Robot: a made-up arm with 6 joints. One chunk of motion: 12 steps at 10 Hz.
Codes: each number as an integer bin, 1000 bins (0 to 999) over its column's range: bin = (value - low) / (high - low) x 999, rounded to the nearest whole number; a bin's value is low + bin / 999 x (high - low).
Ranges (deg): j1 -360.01..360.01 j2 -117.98..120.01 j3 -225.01..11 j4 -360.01..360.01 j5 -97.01..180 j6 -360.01..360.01
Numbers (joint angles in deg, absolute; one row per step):
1: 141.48 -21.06 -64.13 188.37 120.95 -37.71
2: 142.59 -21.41 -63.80 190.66 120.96 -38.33
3: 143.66 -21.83 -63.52 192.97 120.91 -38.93
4: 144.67 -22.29 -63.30 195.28 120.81 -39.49
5: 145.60 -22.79 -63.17 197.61 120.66 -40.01
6: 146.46 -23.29 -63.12 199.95 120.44 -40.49
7: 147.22 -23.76 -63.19 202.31 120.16 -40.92
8: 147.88 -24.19 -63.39 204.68 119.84 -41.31
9: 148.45 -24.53 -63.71 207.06 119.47 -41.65
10: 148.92 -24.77 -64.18 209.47 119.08 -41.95
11: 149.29 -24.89 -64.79 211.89 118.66 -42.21
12: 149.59 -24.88 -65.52 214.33 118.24 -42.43
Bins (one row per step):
1: 696 407 681 761 786 447
2: 697 405 682 764 786 446
3: 699 404 684 767 786 445
4: 700 402 684 770 786 445
5: 702 400 685 774 785 444
6: 703 397 685 777 784 443
7: 704 396 685 780 783 443
8: 705 394 684 783 782 442
9: 705 392 683 787 781 442
10: 706 391 681 790 779 441
11: 707 391 678 793 778 441
12: 707 391 675 797 776 441

